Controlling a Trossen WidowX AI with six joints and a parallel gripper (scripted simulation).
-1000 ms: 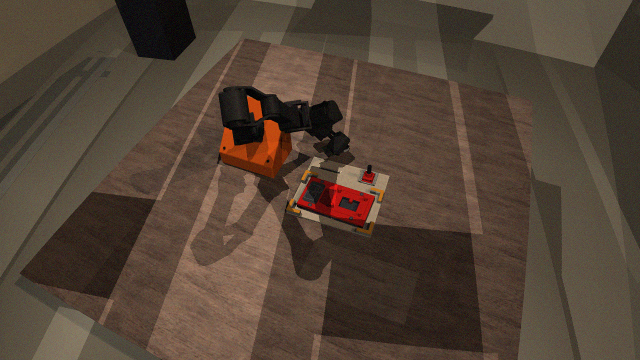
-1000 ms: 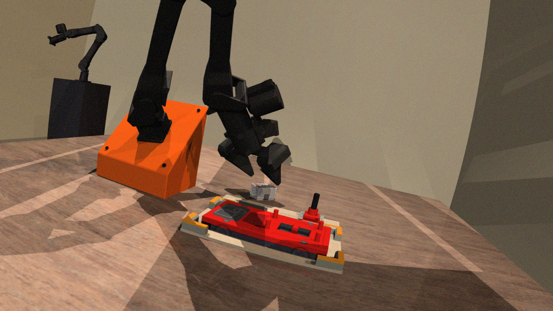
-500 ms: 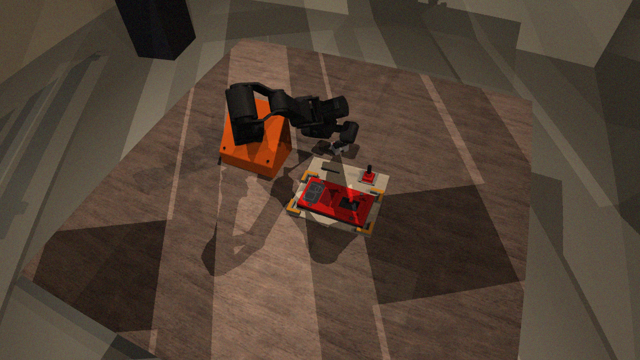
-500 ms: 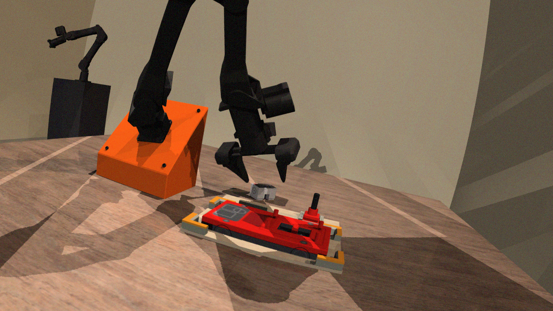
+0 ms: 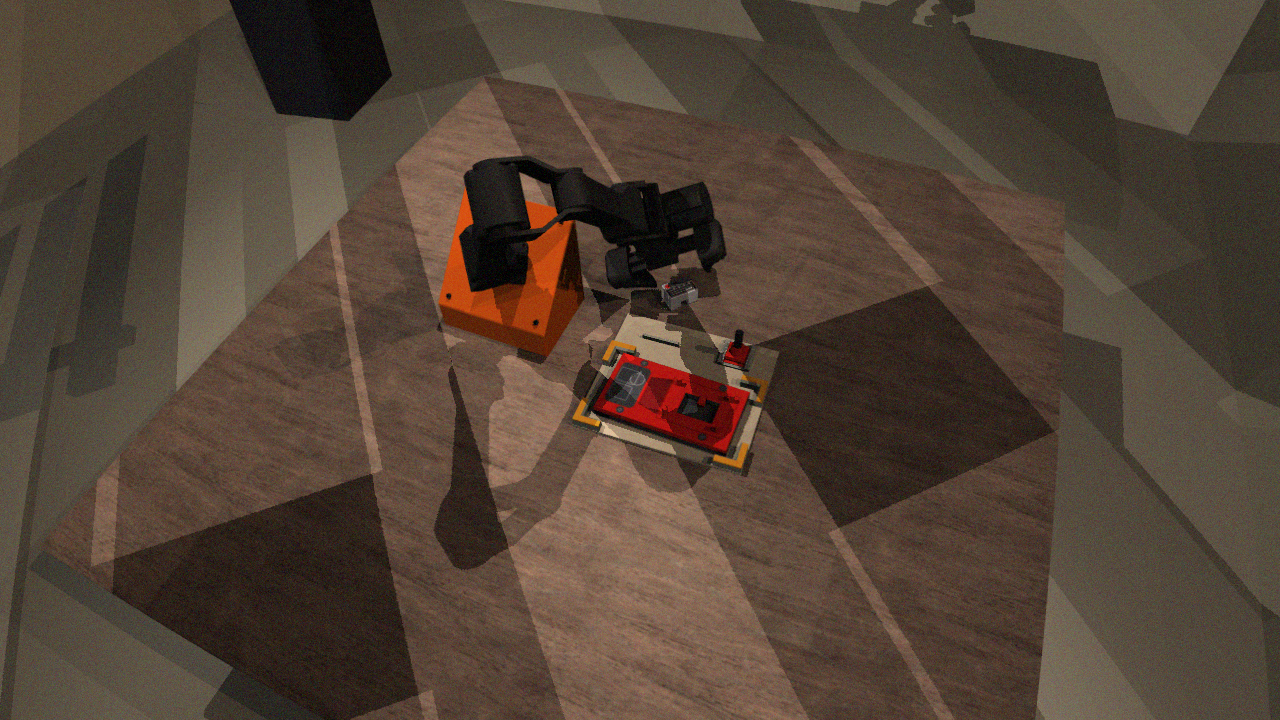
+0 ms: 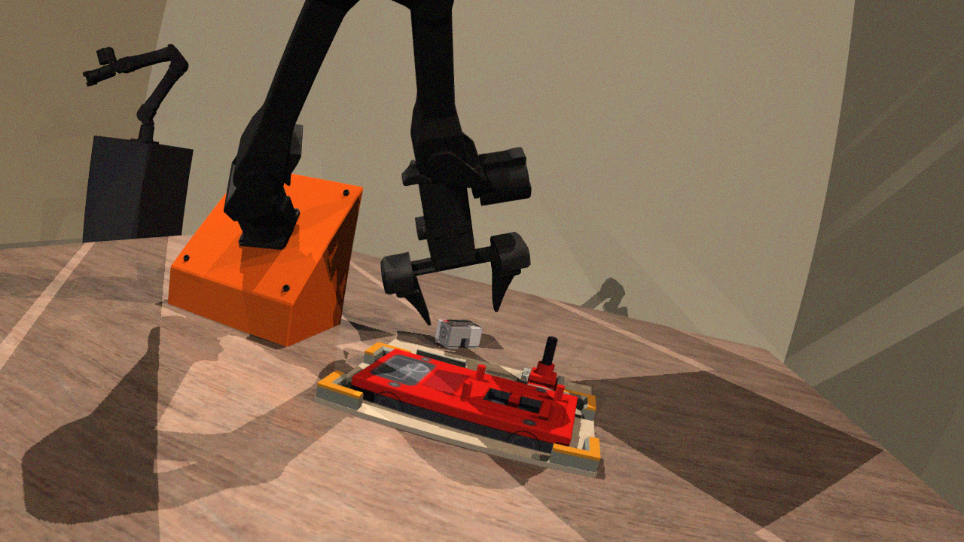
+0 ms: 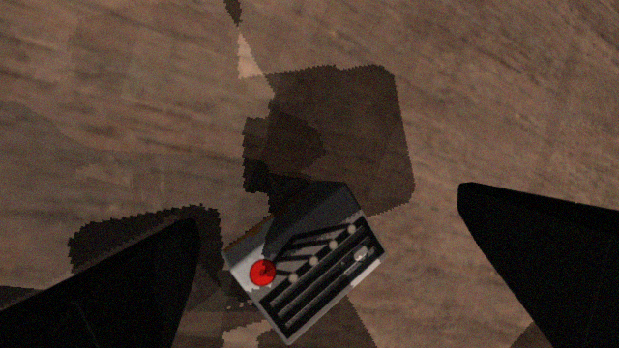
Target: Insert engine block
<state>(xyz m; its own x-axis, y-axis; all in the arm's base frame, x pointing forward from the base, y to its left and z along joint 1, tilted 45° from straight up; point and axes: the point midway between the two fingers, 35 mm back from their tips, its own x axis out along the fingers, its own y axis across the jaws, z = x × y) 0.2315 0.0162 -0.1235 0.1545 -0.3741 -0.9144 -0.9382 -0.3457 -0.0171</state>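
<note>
Right now the engine block is 2 cm to the right of my gripper tip and 2 cm below it. From my gripper tip the other things lie so: black peg (11 cm ahead, 12 cm to the right).
</note>
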